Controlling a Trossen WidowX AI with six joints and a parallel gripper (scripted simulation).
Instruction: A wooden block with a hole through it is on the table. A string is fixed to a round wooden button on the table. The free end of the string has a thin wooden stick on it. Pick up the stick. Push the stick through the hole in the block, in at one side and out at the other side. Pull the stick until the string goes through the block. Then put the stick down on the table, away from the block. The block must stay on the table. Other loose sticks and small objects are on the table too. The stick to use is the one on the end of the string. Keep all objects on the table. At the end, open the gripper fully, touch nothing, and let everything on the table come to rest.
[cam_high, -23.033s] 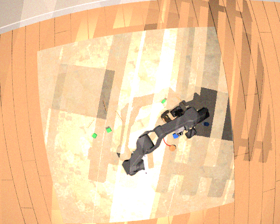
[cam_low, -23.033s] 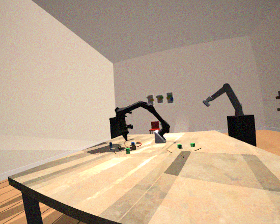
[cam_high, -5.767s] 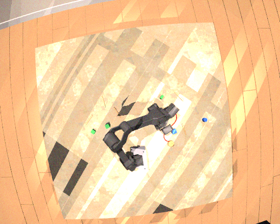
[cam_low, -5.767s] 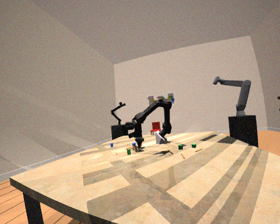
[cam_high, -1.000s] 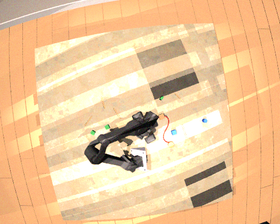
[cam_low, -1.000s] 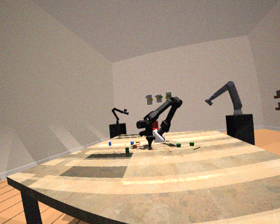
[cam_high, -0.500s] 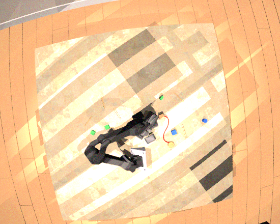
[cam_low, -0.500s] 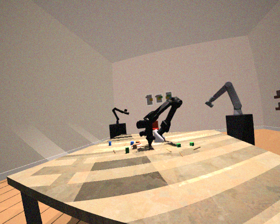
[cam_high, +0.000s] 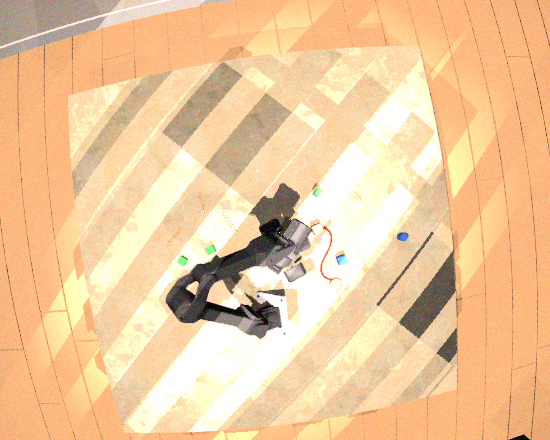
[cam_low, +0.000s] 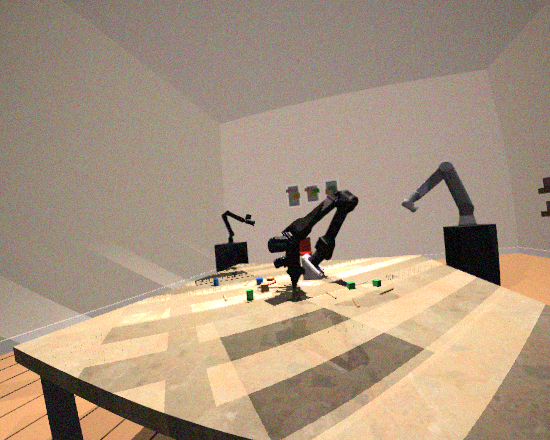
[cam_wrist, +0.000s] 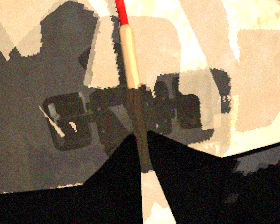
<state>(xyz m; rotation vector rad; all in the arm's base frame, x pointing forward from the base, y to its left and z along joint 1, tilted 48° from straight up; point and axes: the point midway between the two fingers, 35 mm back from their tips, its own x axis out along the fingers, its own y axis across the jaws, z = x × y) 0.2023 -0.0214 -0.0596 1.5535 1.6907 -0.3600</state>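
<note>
Now: the thin wooden stick 4 cm to the right of my gripper tip, 1 cm ahead of it and 1 cm above it. Round my gripper tip: blue cube (18 cm to the right, 7 cm behind, 1 cm above); round wooden button (15 cm to the right, 14 cm behind, 1 cm above); wooden block (11 cm to the right, 4 cm ahead, 2 cm above).
</note>
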